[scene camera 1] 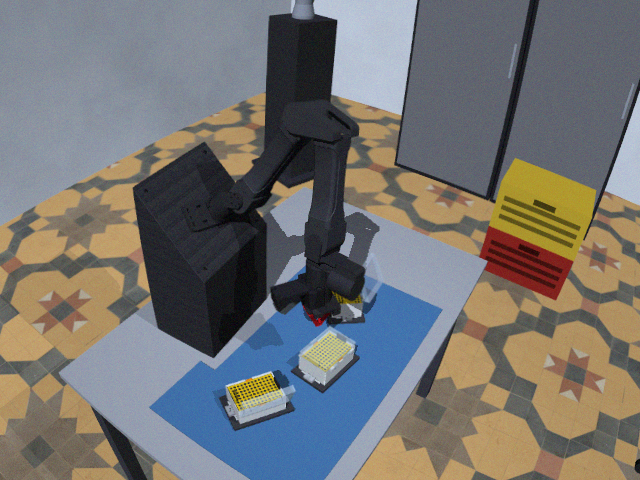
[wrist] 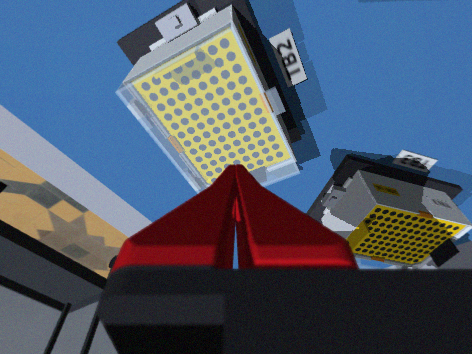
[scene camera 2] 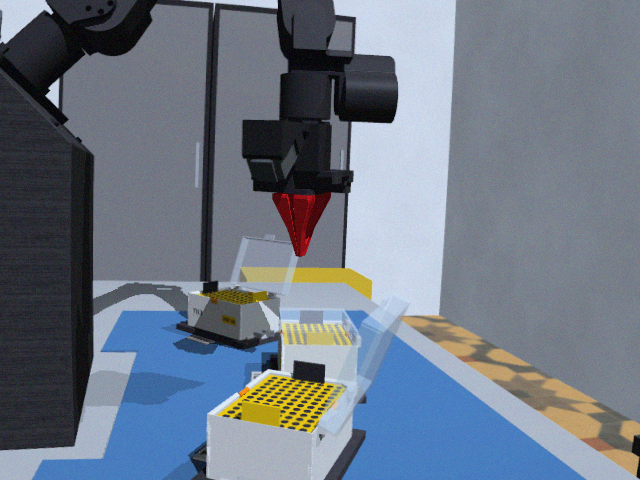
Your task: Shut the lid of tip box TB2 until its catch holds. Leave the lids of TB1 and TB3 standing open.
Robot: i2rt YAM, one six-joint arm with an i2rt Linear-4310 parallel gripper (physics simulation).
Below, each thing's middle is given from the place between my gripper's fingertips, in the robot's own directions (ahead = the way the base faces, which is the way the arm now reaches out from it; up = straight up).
Right now my hand is 50 mm past the TB2 label (wrist: 283, 44), 10 mm to the right of it and 150 mm above it.
